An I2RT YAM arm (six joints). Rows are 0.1 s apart.
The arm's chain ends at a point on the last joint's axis. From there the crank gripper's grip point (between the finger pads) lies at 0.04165 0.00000 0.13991 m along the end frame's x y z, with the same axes.
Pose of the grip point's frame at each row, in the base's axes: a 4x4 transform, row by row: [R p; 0 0 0 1], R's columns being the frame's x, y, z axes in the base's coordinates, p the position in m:
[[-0.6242 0.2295 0.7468 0.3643], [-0.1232 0.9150 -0.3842 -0.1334], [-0.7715 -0.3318 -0.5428 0.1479], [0 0 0 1]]
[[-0.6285 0.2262 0.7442 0.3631], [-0.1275 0.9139 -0.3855 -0.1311], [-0.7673 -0.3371 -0.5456 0.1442], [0 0 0 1]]
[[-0.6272 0.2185 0.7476 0.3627], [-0.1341 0.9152 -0.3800 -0.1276], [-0.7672 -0.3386 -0.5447 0.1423], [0 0 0 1]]
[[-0.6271 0.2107 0.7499 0.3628], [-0.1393 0.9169 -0.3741 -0.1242], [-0.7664 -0.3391 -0.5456 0.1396], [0 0 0 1]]
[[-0.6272 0.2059 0.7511 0.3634], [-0.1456 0.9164 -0.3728 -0.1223], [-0.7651 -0.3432 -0.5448 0.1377], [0 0 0 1]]
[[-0.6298 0.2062 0.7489 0.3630], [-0.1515 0.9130 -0.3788 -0.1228], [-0.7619 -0.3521 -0.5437 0.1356], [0 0 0 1]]
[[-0.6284 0.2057 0.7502 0.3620], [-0.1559 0.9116 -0.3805 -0.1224], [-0.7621 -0.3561 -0.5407 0.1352], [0 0 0 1]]
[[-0.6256 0.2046 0.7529 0.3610], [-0.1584 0.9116 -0.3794 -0.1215], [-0.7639 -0.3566 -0.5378 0.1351], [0 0 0 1]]
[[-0.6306 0.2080 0.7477 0.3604], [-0.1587 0.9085 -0.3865 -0.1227], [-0.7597 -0.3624 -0.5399 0.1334], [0 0 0 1]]
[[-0.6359 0.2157 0.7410 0.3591], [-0.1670 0.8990 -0.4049 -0.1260], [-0.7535 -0.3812 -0.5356 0.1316], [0 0 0 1]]
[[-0.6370 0.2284 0.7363 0.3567], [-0.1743 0.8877 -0.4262 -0.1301], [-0.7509 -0.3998 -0.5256 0.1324], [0 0 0 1]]
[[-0.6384 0.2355 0.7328 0.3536], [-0.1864 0.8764 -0.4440 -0.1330], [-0.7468 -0.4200 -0.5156 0.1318], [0 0 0 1]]
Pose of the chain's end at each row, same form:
[[-0.6242 0.2295 0.7468 0.2858], [-0.1232 0.9150 -0.3842 -0.0745], [-0.7715 -0.3318 -0.5428 0.2560], [0 0 0 1]]
[[-0.6285 0.2262 0.7442 0.2852], [-0.1275 0.9139 -0.3855 -0.0719], [-0.7673 -0.3371 -0.5456 0.2525], [0 0 0 1]]
[[-0.6272 0.2185 0.7476 0.2842], [-0.1341 0.9152 -0.3800 -0.0688], [-0.7672 -0.3386 -0.5447 0.2505], [0 0 0 1]]
[[-0.6271 0.2107 0.7499 0.2840], [-0.1393 0.9169 -0.3741 -0.0661], [-0.7664 -0.3391 -0.5456 0.2479], [0 0 0 1]]
[[-0.6272 0.2059 0.7511 0.2844], [-0.1456 0.9164 -0.3728 -0.0641], [-0.7651 -0.3432 -0.5448 0.2458], [0 0 0 1]]
[[-0.6298 0.2062 0.7489 0.2845], [-0.1515 0.9130 -0.3788 -0.0635], [-0.7619 -0.3521 -0.5437 0.2434], [0 0 0 1]]
[[-0.6284 0.2057 0.7502 0.2832], [-0.1559 0.9116 -0.3805 -0.0627], [-0.7621 -0.3561 -0.5407 0.2426], [0 0 0 1]]
[[-0.6256 0.2046 0.7529 0.2817], [-0.1584 0.9116 -0.3794 -0.0618], [-0.7639 -0.3566 -0.5378 0.2422], [0 0 0 1]]
[[-0.6306 0.2080 0.7477 0.2821], [-0.1587 0.9085 -0.3865 -0.0620], [-0.7597 -0.3624 -0.5399 0.2406], [0 0 0 1]]
[[-0.6359 0.2157 0.7410 0.2819], [-0.1670 0.8990 -0.4049 -0.0624], [-0.7535 -0.3812 -0.5356 0.2379], [0 0 0 1]]
[[-0.6370 0.2284 0.7363 0.2802], [-0.1743 0.8877 -0.4262 -0.0632], [-0.7509 -0.3998 -0.5256 0.2372], [0 0 0 1]]
[[-0.6384 0.2355 0.7328 0.2777], [-0.1864 0.8764 -0.4440 -0.0631], [-0.7468 -0.4200 -0.5156 0.2350], [0 0 0 1]]

